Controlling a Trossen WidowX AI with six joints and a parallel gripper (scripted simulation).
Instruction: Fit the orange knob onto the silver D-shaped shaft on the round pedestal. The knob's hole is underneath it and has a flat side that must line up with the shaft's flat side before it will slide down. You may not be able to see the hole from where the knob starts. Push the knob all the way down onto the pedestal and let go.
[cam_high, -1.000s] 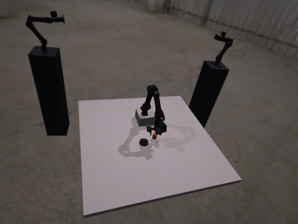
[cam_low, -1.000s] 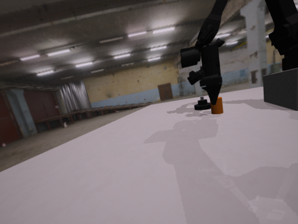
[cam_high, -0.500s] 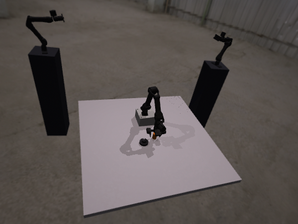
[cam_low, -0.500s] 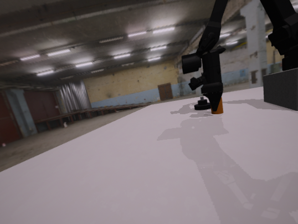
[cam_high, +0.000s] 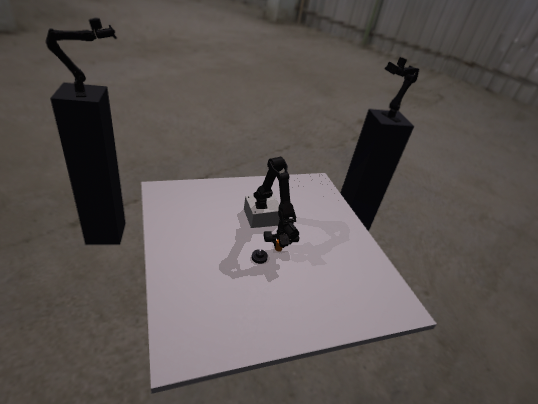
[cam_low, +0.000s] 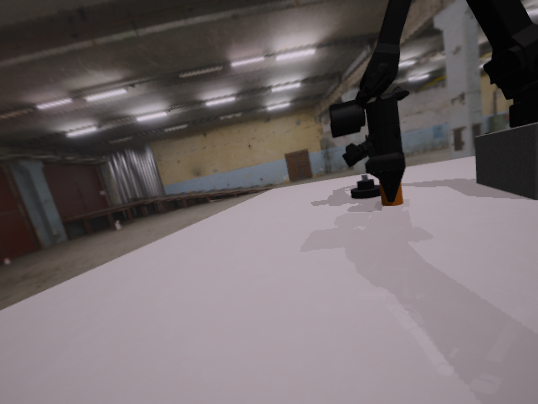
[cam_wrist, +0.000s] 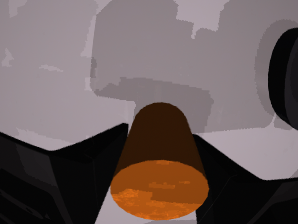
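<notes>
My gripper tip is now 6 cm short of the silver shaft, 12 cm to the left of it and 2 cm below it. Round my gripper tip: orange knob 3 cm above.
</notes>
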